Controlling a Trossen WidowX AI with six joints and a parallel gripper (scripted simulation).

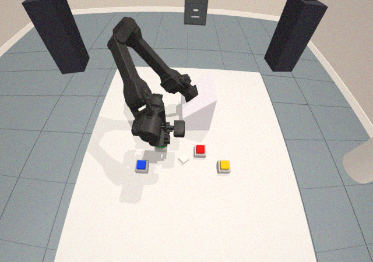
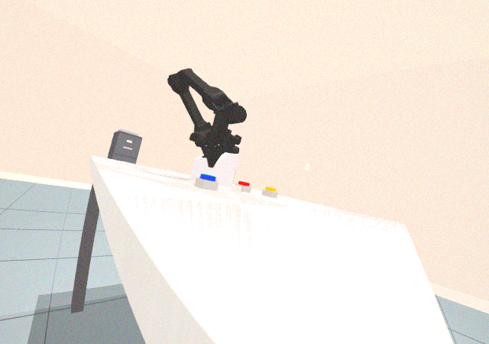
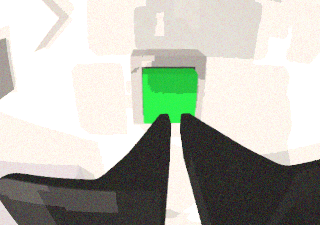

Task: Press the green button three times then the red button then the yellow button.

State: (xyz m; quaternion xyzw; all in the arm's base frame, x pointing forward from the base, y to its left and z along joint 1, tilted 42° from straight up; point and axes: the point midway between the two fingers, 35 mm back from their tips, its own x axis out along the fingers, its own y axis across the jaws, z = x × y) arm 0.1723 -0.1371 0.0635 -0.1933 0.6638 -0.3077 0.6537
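My gripper tip is 30 mm above the green button. Also, from my gripper tip: blue button 90 mm ahead, 80 mm to the right, 30 mm below; then red button 160 mm to the left, 40 mm ahead, 30 mm below; then small white block 90 mm to the left, 70 mm ahead, 50 mm below.
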